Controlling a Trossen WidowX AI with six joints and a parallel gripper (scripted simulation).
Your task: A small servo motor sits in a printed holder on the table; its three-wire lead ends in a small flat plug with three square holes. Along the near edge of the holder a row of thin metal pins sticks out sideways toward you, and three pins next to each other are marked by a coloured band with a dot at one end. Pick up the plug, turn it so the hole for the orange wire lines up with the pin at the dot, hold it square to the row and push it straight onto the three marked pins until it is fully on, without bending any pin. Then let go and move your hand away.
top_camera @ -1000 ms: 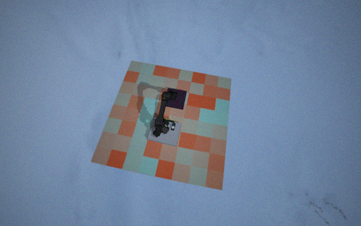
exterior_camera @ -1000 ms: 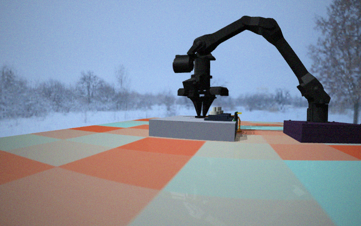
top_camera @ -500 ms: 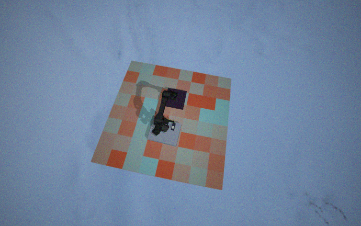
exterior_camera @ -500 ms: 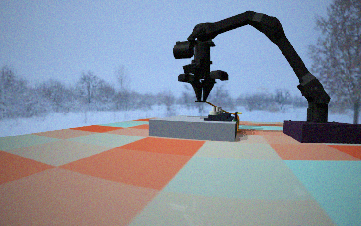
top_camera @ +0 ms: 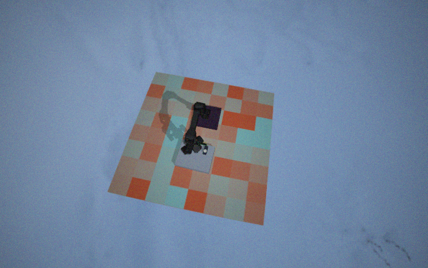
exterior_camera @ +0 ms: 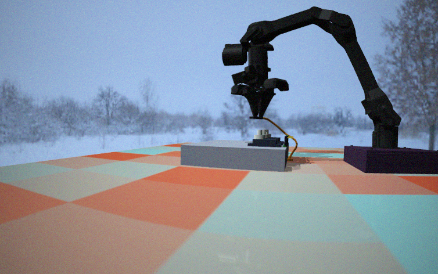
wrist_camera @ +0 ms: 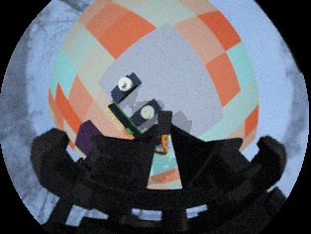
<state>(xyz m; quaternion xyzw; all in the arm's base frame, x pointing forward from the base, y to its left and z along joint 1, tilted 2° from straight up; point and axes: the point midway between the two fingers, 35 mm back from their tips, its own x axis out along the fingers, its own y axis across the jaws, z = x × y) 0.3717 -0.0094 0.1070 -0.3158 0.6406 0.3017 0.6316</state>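
My gripper tip is 8 cm past the green band, 1 cm to the right of it and 5 cm above it. Round my gripper tip: grey holder: 7 cm ahead, 2 cm to the left, 10 cm below.
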